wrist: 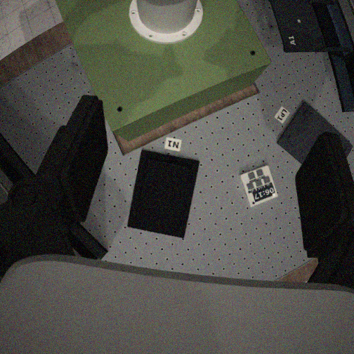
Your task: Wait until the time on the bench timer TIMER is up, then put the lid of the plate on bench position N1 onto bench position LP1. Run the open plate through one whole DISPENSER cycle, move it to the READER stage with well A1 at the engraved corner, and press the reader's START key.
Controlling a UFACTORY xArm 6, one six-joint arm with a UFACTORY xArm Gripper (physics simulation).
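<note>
A black plate (pixel 164 195) lies flat at bench position N1, below its N1 label (pixel 173 144); its dark top shows no wells, and the lid cannot be told apart from it. Position LP1 is a dark square pad (pixel 311 129) beside its LP1 label (pixel 282 114), partly hidden by the right finger. The bench timer (pixel 258 185) shows 06:17, upside down in the view. My gripper (pixel 209 136) is open and empty, its fingers at the left and right of the view, above the bench. A dark device (pixel 300 27) with an A1 mark stands at the top right; whether it is the reader stage I cannot tell.
A green base block (pixel 165 75) with a white flanged column (pixel 166 36) stands at the top, close to the plate. Blue-black parts (pixel 341 82) stand at the right edge. The perforated bench (pixel 220 220) has a brown edge at the upper left.
</note>
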